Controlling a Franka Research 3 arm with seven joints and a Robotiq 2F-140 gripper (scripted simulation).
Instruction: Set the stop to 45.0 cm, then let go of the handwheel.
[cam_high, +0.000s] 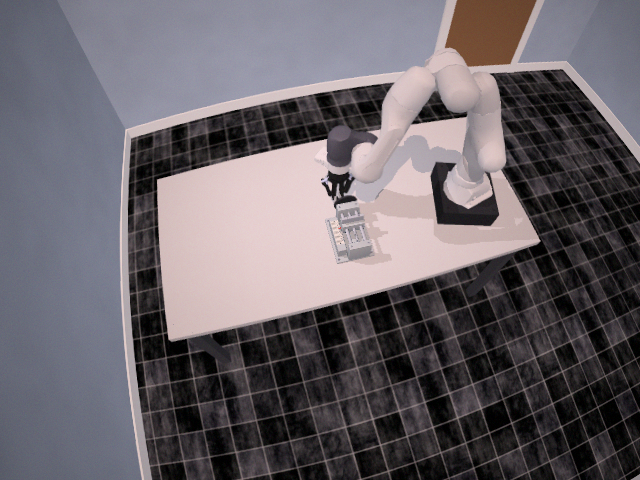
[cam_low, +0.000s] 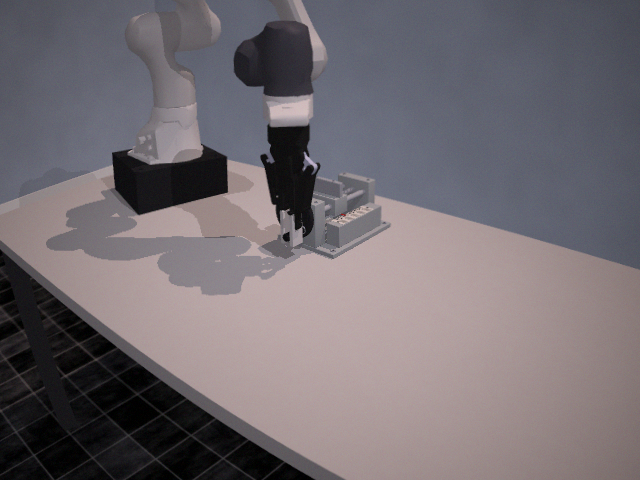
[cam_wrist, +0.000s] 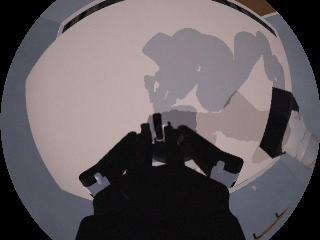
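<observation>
My gripper is now 20 mm to the right of the black handwheel and 10 mm above it. Also, from my hand: grey stop fixture: 130 mm to the left, 20 mm above.
</observation>
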